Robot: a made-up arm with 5 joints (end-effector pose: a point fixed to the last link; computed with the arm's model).
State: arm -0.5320 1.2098 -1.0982 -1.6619 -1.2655
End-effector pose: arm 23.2 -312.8 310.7 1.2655 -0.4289 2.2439
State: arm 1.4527 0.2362 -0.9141 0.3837 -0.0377
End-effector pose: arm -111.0 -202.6 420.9 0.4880 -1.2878 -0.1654
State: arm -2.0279 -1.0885 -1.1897 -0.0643 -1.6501
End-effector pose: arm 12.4 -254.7 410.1 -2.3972 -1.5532 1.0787
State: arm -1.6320 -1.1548 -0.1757 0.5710 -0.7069
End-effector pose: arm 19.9 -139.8 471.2 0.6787 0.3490 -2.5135
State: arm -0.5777 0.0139 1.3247 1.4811 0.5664
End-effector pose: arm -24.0 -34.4 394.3 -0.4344 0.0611 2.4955
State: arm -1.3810 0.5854 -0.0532 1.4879 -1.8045
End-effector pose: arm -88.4 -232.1 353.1 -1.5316 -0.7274 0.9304
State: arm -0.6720 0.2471 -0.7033 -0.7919 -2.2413
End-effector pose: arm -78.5 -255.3 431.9 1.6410 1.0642 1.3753
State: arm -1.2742 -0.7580 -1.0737 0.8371 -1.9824
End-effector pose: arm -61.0 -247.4 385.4 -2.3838 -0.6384 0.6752
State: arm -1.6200 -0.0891 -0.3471 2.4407 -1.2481
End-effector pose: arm -118.3 -193.5 428.3 -0.4018 -0.4836 1.3906
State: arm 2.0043 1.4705 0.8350 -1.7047 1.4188
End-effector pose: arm -14.9 -214.7 243.0 0.3367 1.4712 -1.0166
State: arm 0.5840 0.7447 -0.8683 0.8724 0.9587
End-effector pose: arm 1.3 -271.8 439.7 0.1811 -0.5619 -0.8525
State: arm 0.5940 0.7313 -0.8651 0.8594 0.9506
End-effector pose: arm -1.6 -271.1 440.3 0.1923 -0.5831 -0.8596
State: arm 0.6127 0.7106 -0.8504 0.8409 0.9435
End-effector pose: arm -7.3 -270.0 440.8 0.2067 -0.6250 -0.8811
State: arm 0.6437 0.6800 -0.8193 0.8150 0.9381
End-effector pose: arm -16.9 -267.7 440.8 0.2252 -0.6968 -0.9224
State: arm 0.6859 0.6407 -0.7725 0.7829 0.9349
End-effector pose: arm -29.7 -263.7 439.3 0.2471 -0.7973 -0.9808
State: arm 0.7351 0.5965 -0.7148 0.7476 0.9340
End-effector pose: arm -43.8 -257.8 435.9 0.2705 -0.9177 -1.0492
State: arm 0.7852 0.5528 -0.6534 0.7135 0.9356
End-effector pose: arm -57.0 -250.7 430.6 0.2930 -1.0432 -1.1189
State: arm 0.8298 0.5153 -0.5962 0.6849 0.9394
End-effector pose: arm -67.5 -243.4 424.4 0.3120 -1.1568 -1.1816
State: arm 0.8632 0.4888 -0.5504 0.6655 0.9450
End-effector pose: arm -74.4 -237.5 418.8 0.3252 -1.2428 -1.2311
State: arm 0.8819 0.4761 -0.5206 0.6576 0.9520
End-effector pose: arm -77.9 -234.1 415.2 0.3307 -1.2909 -1.2641
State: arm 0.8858 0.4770 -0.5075 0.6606 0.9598
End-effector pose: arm -78.6 -233.3 413.9 0.3284 -1.3008 -1.2802
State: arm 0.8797 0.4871 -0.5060 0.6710 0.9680
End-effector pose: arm -77.5 -234.5 414.5 0.3205 -1.2846 -1.2844
